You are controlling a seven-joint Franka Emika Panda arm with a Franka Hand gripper.
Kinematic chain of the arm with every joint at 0, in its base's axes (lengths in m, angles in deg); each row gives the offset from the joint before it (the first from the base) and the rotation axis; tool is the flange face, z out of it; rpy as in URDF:
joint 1: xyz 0 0 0.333 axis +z
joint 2: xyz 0 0 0 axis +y
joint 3: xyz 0 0 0.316 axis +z
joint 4: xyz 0.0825 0 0 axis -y
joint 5: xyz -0.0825 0 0.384 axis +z
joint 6: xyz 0 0 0 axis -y
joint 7: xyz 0.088 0 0 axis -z
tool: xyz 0 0 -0.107 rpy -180 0 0
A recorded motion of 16 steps. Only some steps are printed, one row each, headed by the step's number.
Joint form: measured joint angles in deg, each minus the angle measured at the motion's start. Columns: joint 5, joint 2, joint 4, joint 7, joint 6, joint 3, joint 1.
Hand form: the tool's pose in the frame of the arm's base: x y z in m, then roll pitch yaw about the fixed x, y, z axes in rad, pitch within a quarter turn. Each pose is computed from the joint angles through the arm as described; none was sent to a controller.
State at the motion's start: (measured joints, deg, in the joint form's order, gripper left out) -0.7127 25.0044 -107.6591 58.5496 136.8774 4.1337 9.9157
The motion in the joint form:
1: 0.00 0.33 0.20 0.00 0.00 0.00 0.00
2: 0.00 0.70 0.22 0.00 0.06 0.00 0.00
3: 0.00 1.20 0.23 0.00 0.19 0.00 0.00
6: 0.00 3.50 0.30 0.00 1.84 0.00 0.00
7: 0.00 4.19 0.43 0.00 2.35 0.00 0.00
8: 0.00 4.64 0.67 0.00 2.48 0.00 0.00
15: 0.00 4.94 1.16 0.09 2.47 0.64 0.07
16: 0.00 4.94 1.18 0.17 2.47 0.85 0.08
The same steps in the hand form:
1: 0.6246 0.1532 0.2832 -3.0684 -0.0193 -0.7766
2: 0.6244 0.1532 0.2793 -3.0725 -0.0162 -0.7766
3: 0.6242 0.1531 0.2740 -3.0775 -0.0124 -0.7766
6: 0.6247 0.1534 0.2514 -3.0845 -0.0047 -0.7773
7: 0.6253 0.1535 0.2455 -3.0848 -0.0036 -0.7776
8: 0.6262 0.1537 0.2424 -3.0857 -0.0024 -0.7778
15: 0.6266 0.1615 0.2428 -3.0796 0.0008 -0.7688
16: 0.6261 0.1638 0.2431 -3.0782 0.0022 -0.7668

